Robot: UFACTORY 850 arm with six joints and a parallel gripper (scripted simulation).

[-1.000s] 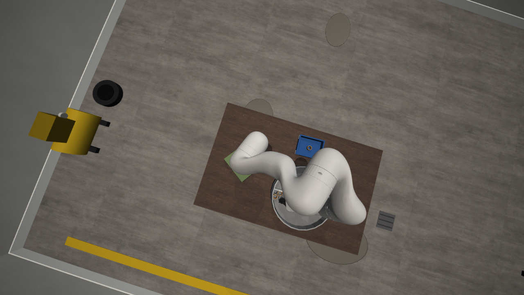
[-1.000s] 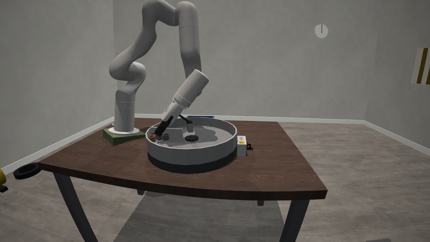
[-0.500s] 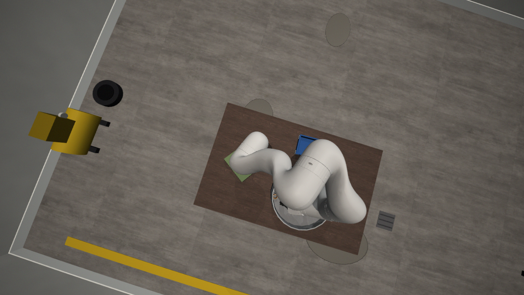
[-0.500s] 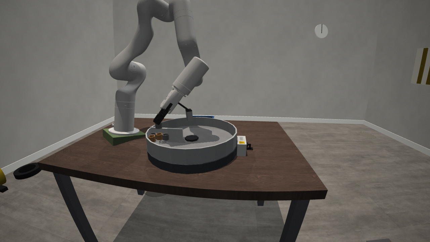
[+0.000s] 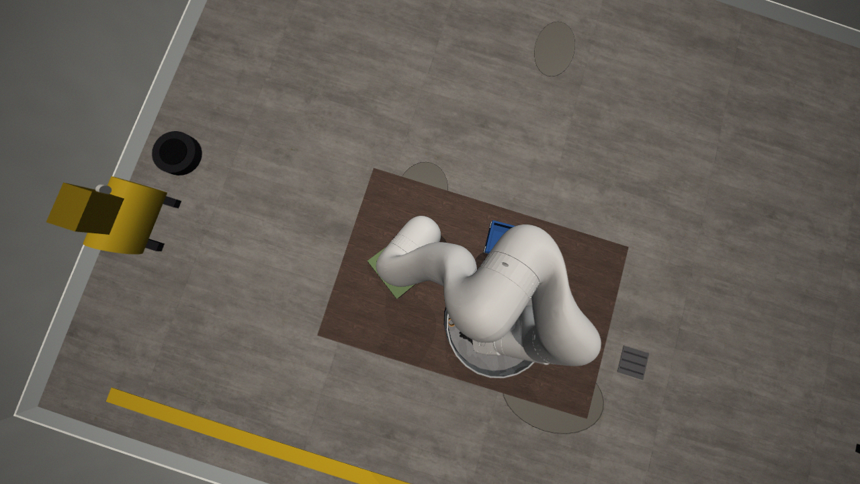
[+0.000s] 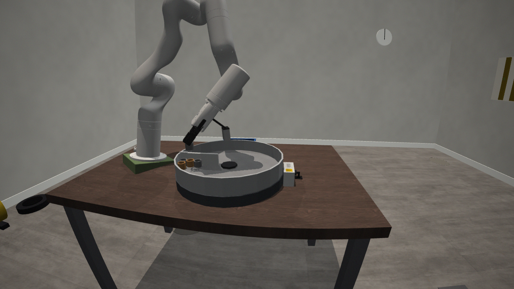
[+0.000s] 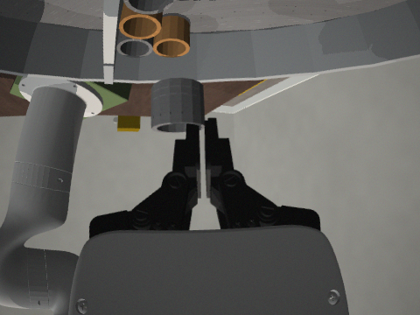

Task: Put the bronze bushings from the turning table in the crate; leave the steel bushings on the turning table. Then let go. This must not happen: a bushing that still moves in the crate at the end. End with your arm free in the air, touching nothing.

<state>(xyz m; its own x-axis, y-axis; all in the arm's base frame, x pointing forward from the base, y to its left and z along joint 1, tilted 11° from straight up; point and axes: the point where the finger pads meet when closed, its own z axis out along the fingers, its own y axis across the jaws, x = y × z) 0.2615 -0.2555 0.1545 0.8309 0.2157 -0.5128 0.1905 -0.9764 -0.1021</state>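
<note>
Right now my hand is 140 mm short of the grey turning table, 30 mm to the right of it and 120 mm above it. From my hand the other things lie so: blue crate (180 mm ahead, 380 mm to the left, 150 mm below).
</note>
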